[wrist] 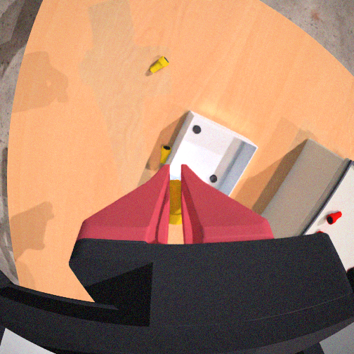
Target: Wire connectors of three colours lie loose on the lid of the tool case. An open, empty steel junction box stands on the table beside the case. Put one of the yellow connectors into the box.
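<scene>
My gripper (175,173) is shut on a yellow connector (175,202), which shows between the red fingers. The fingertips are over the lower left part of the open steel junction box (235,138) and hide part of it. A stretch of the box's bright floor with two dark round holes shows. A second yellow connector (165,154) is on the table against the box's left outer wall, just above the left fingertip. A third yellow connector (159,65) lies on the table farther up.
The tool case (303,185) stands to the right of the box, with part of its white lid (341,197) in view. A red connector (334,217) lies on the lid, and part of another red piece shows at the lid's edge. The wooden table (75,150) ends in a curved edge at the left.
</scene>
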